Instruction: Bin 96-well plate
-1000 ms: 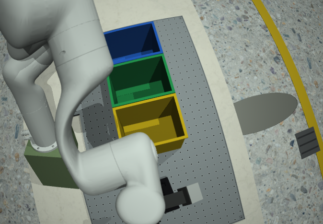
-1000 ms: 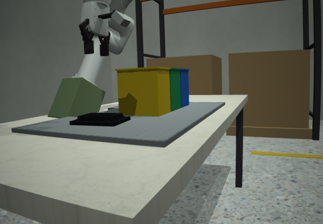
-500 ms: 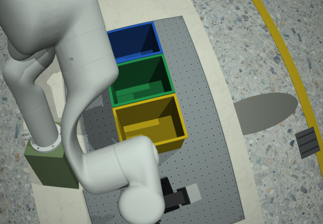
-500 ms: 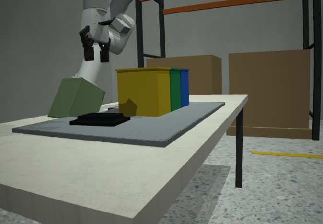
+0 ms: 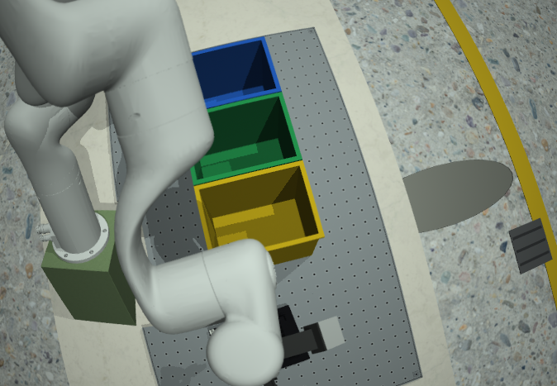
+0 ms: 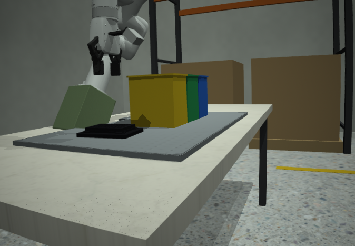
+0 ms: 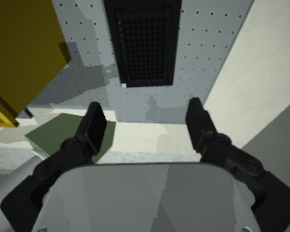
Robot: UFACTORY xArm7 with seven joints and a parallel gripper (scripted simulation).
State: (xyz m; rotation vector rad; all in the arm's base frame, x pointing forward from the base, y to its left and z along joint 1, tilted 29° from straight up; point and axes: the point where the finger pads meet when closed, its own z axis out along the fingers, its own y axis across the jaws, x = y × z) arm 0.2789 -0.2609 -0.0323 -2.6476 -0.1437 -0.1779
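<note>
Now: hand 17 cm above the black 96-well plate. Also, from my hand: yellow bin: 5 cm ahead, 22 cm to the left, 10 cm below; then green bin: 5 cm ahead, 35 cm to the left, 10 cm below; then black plate nest: 18 cm below.
</note>
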